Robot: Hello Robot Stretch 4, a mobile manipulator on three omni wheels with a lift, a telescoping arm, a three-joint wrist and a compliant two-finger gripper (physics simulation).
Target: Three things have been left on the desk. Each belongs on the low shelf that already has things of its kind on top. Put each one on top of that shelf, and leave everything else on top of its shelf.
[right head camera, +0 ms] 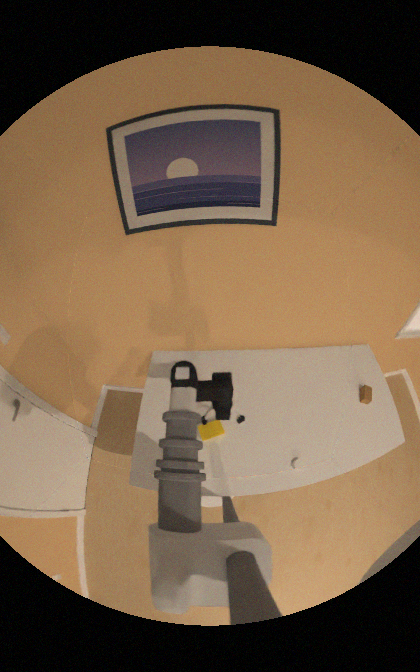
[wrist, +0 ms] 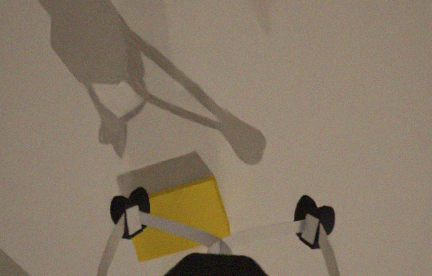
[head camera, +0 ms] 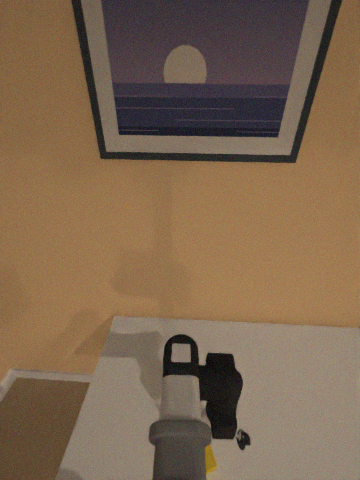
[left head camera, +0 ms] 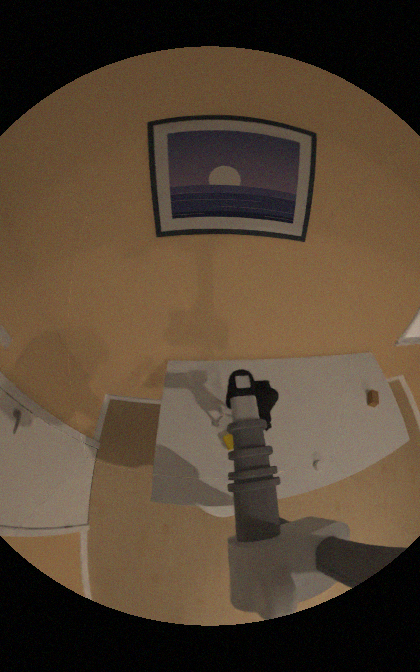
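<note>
A yellow block lies on the pale desk, partly hidden by the arm in the head and left head views. My gripper is open above the desk, its fingertips wide apart. In the wrist view its left fingertip overlaps the block's left part, and the right one is over bare desk. A small brown block lies near the desk's right end. A small whitish curved thing lies near the front edge. The low shelves cannot be made out.
The wall with a framed sunset picture rises behind the desk. A pale door-like panel with a handle is at the far left. A white rounded object shows at the desk's front edge.
</note>
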